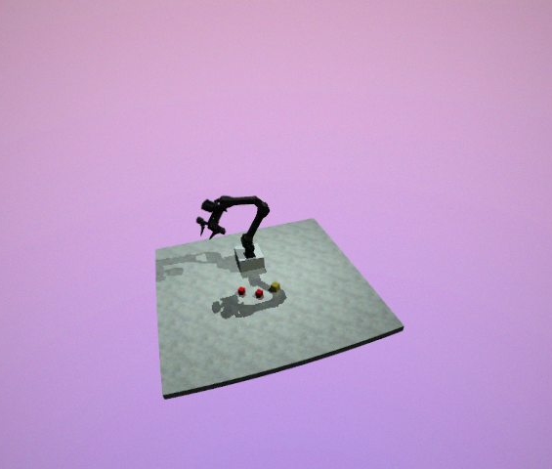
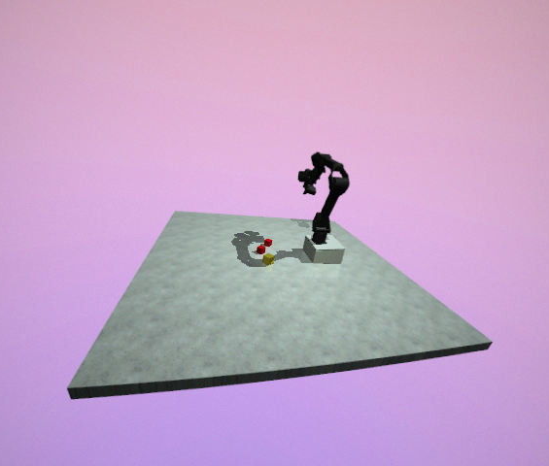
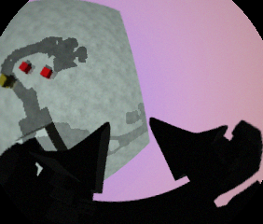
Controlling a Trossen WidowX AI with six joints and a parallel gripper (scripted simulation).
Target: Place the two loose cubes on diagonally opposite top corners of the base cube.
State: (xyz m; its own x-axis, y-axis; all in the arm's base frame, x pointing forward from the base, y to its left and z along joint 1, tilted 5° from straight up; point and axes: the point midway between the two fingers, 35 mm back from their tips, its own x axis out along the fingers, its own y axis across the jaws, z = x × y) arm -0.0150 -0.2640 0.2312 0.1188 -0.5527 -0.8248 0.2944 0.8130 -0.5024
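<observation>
Right now my gripper tip is 32 cm to the right of the yellow base cube, 29 cm short of it and 29 cm above it. From my gripper tip the other things lie so: red cube: 30 cm ahead, 29 cm below, 21 cm to the left.
</observation>
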